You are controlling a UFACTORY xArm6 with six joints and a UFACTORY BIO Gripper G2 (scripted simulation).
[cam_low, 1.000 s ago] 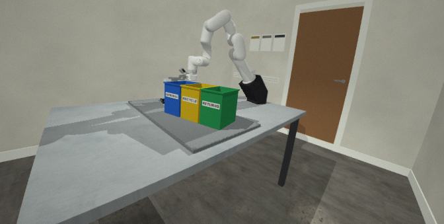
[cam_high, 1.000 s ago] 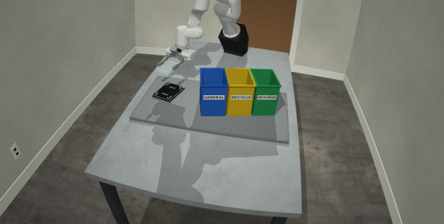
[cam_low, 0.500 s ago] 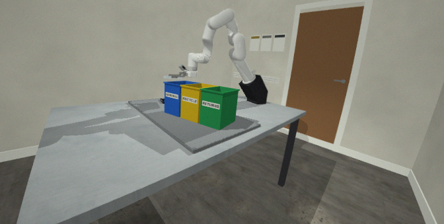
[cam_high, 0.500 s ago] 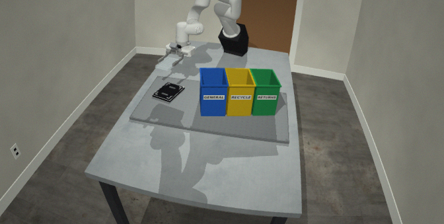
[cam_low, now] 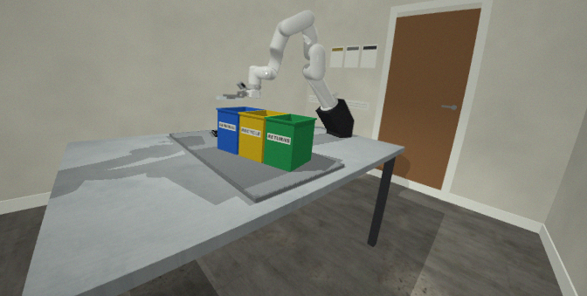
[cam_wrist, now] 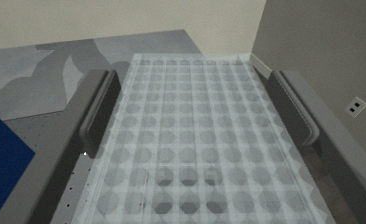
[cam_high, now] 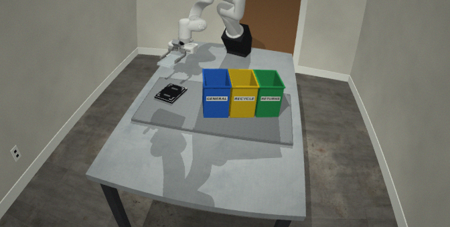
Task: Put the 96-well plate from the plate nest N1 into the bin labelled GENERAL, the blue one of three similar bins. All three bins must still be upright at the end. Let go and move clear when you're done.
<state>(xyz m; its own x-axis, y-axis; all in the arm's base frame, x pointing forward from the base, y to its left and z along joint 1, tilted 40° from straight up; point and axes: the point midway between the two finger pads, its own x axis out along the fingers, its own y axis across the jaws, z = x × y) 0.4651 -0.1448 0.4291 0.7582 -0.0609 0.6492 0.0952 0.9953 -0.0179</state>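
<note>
Now: the blue general bin 270 mm to the left of my hand, 130 mm below it and 40 mm ahead of it. Also, from my hand: black plate nest N1: 210 mm below; yellow recycle bin: 390 mm to the left, 130 mm below, 10 mm behind; clear 96-well plate: 10 mm below.
</note>
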